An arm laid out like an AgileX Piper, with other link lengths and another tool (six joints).
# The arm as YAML. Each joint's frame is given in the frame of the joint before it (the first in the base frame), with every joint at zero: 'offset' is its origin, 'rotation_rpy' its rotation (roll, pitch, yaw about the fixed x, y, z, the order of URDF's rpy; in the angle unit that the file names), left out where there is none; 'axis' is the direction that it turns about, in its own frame. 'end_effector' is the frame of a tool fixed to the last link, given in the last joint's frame.
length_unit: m
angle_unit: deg
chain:
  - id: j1
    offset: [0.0, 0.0, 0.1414]
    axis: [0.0, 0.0, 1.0]
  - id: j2
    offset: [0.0, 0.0, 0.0]
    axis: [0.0, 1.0, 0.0]
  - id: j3
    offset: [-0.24, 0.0, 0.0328]
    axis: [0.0, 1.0, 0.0]
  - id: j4
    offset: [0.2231, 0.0, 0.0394]
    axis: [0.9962, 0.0, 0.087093]
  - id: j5
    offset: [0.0, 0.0, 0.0]
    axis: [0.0, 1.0, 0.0]
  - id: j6
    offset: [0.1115, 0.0, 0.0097]
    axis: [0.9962, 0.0, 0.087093]
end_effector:
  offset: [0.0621, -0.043, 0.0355]
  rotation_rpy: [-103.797, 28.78, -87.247]
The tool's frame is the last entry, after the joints.
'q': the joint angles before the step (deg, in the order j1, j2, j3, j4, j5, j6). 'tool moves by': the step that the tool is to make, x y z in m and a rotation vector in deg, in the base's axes. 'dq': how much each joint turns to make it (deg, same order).
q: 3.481 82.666 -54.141 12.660 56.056 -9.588
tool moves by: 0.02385 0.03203 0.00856 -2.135 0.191 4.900
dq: 7.340 5.884 -8.547 -3.324 2.480 4.264
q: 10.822 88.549 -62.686 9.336 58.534 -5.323
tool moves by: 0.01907 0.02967 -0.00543 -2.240 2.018 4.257
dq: 5.513 7.430 -7.962 -2.419 2.738 2.522
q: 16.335 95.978 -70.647 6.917 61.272 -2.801
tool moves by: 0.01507 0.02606 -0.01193 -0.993 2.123 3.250
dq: 3.550 7.046 -6.763 -0.484 1.985 0.695
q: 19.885 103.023 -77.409 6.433 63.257 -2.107
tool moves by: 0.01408 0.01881 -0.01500 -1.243 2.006 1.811
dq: 2.247 6.907 -6.543 -0.630 1.883 0.854
